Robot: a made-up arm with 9 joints. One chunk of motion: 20 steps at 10 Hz.
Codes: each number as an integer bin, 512 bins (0 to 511) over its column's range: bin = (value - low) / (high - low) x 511, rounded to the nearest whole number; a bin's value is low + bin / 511 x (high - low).
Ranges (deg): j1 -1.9..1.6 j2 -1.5..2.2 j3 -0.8..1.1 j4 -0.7..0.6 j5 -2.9..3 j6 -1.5..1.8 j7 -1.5..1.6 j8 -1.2..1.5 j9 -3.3..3
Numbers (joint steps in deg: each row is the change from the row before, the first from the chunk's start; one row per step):
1: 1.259 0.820 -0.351 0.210 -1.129 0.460 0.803 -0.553 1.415
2: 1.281 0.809 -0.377 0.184 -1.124 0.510 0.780 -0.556 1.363
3: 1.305 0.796 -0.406 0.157 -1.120 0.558 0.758 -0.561 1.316
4: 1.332 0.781 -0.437 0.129 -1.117 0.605 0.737 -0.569 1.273
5: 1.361 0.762 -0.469 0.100 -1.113 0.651 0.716 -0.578 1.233
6: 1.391 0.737 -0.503 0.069 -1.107 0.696 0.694 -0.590 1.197
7: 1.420 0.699 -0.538 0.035 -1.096 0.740 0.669 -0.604 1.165
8: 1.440 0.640 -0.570 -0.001 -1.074 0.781 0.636 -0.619 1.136
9: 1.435 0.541 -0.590 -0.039 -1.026 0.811 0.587 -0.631 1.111
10: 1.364 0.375 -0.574 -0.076 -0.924 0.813 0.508 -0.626 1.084
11: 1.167 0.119 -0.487 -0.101 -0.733 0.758 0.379 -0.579 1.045
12: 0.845 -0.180 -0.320 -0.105 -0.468 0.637 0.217 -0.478 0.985
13: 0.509 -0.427 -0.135 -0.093 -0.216 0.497 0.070 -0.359 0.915
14: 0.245 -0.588 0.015 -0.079 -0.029 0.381 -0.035 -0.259 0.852
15: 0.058 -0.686 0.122 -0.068 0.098 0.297 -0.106 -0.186 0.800
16: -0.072 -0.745 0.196 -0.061 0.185 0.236 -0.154 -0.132 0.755
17: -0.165 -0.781 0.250 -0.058 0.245 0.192 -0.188 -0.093 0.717
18: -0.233 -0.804 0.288 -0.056 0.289 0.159 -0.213 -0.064 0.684
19: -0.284 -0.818 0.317 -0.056 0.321 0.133 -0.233 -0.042 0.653
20: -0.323 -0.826 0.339 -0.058 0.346 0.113 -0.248 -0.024 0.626
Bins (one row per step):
1: 461 320 121 358 153 304 380 122 382
2: 464 319 114 347 154 311 376 122 378
3: 468 317 106 337 154 319 372 121 374
4: 472 315 98 326 154 326 369 119 371
5: 476 312 89 314 155 333 365 118 368
6: 480 309 80 302 155 340 362 115 365
7: 485 304 70 289 156 347 358 113 362
8: 488 296 62 275 158 353 352 110 360
9: 487 282 56 260 162 358 344 108 358
10: 477 259 61 245 171 358 331 109 356
11: 448 224 84 235 188 350 310 118 352
12: 401 182 129 234 211 331 283 137 348
13: 352 148 179 239 232 309 259 159 342
14: 313 126 219 244 249 291 241 178 337
15: 286 112 248 248 260 278 230 192 333
16: 267 104 268 251 267 269 222 202 329
17: 253 99 282 252 272 262 216 210 326
18: 243 96 293 253 276 257 212 215 323
19: 236 94 300 253 279 253 209 219 321
20: 230 93 306 252 281 250 206 223 318

